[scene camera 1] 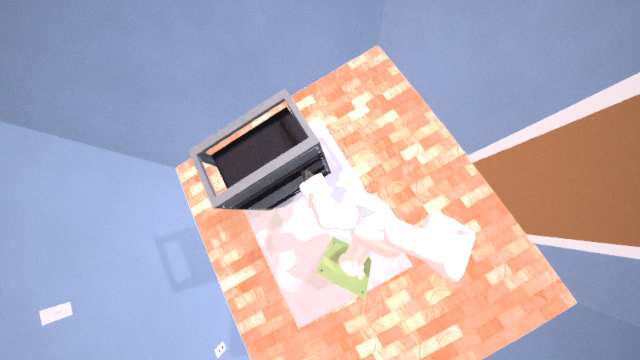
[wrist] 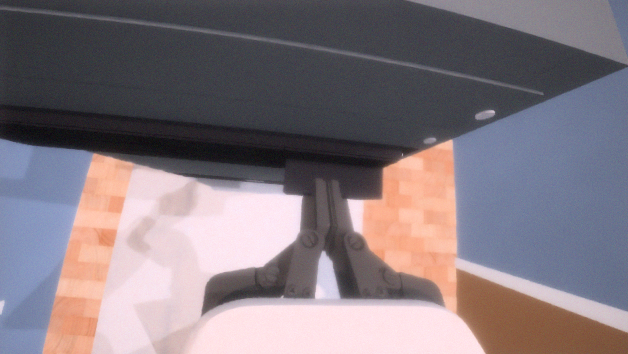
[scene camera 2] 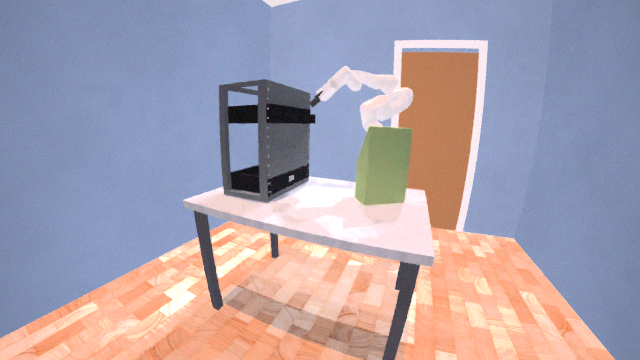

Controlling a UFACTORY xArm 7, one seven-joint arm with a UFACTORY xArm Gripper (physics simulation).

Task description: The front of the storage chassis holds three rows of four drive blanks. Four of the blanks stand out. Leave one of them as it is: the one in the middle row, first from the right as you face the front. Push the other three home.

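Seen in the pictures: gripper, between the fingertips: (scene camera 1: 307, 172) (wrist: 322, 192) (scene camera 2: 311, 105); arm's base, origin of its link: (scene camera 1: 350, 264) (scene camera 2: 385, 148).
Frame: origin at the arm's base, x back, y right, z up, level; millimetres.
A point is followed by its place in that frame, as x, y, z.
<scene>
The black storage chassis (scene camera 2: 286, 114) {-507, -119, 160} (wrist: 175, 142) {-498, -23, 192} sits high in the grey rack (scene camera 1: 266, 172) {-525, -21, 314} (scene camera 2: 263, 145) {-549, -283, 12} (wrist: 250, 85) {-506, 60, 264}. One drive blank (scene camera 2: 312, 119) {-449, 135, 141} (wrist: 367, 184) {-461, 164, 173} stands out as a dark block at the right end of its front; I cannot tell its row from these views. The faces of the other blanks are hidden by the steep angle. My gripper (scene camera 1: 307, 174) {-449, 105, 225} (scene camera 2: 312, 104) {-449, 105, 225} (wrist: 322, 192) {-449, 105, 225} is shut and empty. In scene camera 2 its tips are a little above the standing-out blank, close to the rack's front. In the wrist view they overlap that blank; contact is unclear.
The rack stands on the pale table (scene camera 1: 300, 305) {81, -453, -274} (scene camera 2: 320, 217) {-247, -346, -274}. Another black unit (scene camera 2: 292, 180) {-514, -20, -213} sits at the rack's bottom. The arm's green pedestal (scene camera 1: 331, 267) {-54, -75, 60} (scene camera 2: 385, 165) {3, -91, -73} stands opposite the rack's front. The rack's overhanging top section lies above the chassis front.
</scene>
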